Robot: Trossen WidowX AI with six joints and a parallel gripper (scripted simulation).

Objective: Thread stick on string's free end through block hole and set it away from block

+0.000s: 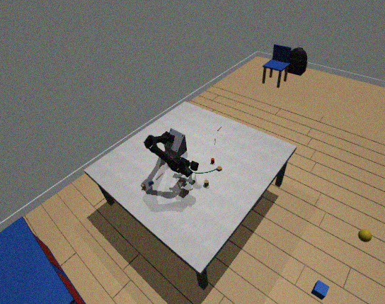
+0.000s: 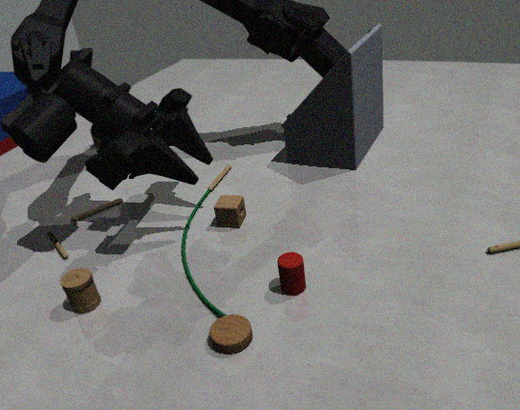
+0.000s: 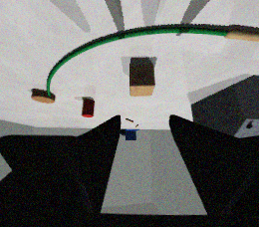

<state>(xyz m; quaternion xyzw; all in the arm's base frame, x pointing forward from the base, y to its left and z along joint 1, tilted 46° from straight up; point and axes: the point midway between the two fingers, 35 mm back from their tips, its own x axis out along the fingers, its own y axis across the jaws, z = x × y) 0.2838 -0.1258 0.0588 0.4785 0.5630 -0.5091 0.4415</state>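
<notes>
My gripper tip is 6 cm above the wooden block and 3 cm to the right of it. The rest, counted from my gripper tip: red cylinder 15 cm to the left, 10 cm ahead, 5 cm below; blue piece 29 cm to the right, 18 cm behind, 6 cm below; round wooden button 19 cm ahead, 11 cm to the left, 7 cm below.
</notes>
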